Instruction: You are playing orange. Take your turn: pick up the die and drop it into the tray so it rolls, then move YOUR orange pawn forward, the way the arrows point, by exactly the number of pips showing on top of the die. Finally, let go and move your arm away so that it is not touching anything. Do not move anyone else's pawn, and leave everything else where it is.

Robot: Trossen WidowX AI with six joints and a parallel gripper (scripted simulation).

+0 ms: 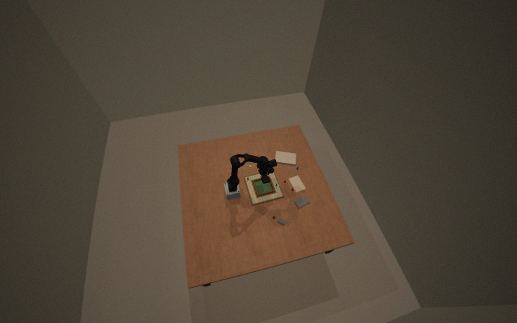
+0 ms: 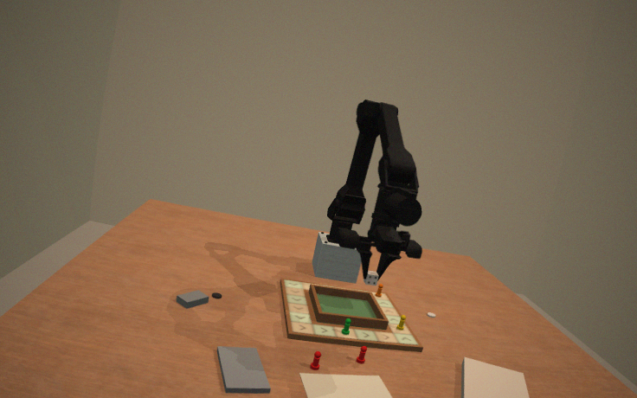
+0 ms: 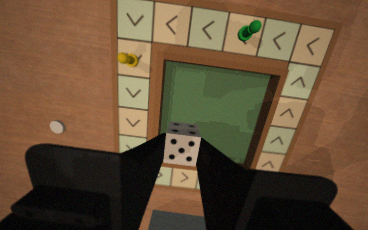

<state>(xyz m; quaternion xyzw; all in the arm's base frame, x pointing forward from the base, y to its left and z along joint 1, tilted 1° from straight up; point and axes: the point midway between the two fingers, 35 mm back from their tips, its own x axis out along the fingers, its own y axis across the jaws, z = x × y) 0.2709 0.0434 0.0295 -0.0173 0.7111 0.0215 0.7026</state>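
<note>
Right now my gripper tip is 12 cm past the orange pawn, 7 cm above it and 6 cm to the right of it. Also, from my gripper tip: green tray 9 cm below, 4 cm to the right; white die right at my gripper tip; yellow pawn 8 cm to the left, 7 cm below, 6 cm ahead.
</note>
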